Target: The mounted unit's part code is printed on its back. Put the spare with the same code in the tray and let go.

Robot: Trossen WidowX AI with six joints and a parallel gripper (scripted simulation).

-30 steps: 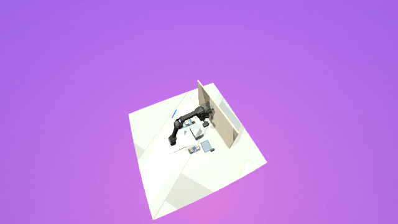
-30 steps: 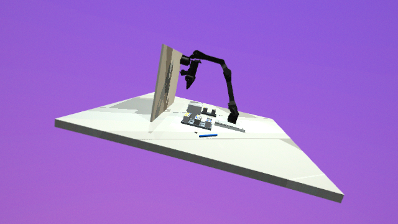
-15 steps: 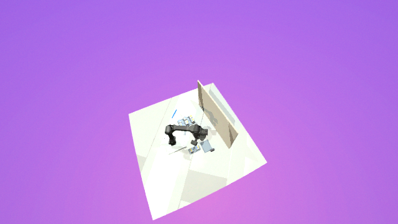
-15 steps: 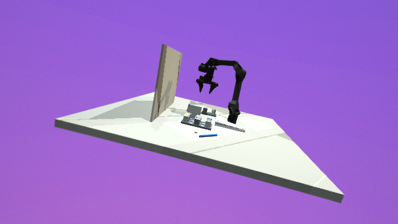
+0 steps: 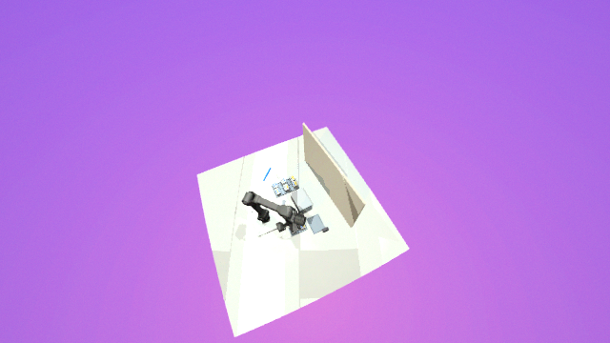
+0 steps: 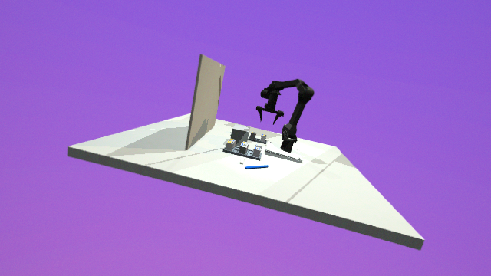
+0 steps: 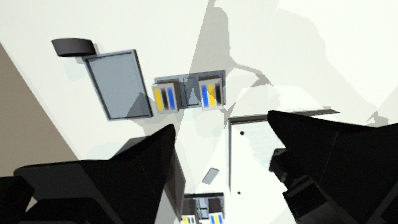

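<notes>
Now: the grey spare block 9 cm below my gripper tip. From my gripper tip the other things lie so: dark round cylinder (22 cm ahead, 7 cm to the right, 11 cm below); then tan board (35 cm ahead, 23 cm to the left, 9 cm above); then grey-blue tray (17 cm ahead, 13 cm below).
</notes>
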